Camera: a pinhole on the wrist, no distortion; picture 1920 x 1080 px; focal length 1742.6 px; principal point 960.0 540.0 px. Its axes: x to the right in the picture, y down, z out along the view. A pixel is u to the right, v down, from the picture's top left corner.
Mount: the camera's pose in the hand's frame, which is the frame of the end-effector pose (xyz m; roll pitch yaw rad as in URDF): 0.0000 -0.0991 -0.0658 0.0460 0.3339 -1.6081
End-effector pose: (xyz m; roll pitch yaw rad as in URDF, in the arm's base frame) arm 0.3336 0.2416 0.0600 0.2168 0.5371 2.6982
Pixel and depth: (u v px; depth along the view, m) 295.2 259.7 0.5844
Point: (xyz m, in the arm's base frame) 0.2658 0.4858 0.5732
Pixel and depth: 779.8 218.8 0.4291
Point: 0.3871 0.5079 0.3706
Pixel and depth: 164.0 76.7 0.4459
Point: 0.3141 0.3995 0.4713
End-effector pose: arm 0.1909 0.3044 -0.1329 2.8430 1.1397 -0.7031
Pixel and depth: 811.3 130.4 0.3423
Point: 0.0088 0.5811 -0.1700
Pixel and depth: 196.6 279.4 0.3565
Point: -0.0765 0.4891 -0.2063
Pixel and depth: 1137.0 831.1 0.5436
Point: -0.0223 0.7352 -0.3986
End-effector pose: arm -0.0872 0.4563 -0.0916 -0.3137 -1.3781 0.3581
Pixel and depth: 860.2 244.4 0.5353
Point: -0.5346 0.1923 -0.1147
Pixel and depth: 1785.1 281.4 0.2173
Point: -0.1850 0.1846 -0.1045
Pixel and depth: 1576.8 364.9 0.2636
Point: -0.2304 0.1767 -0.0922
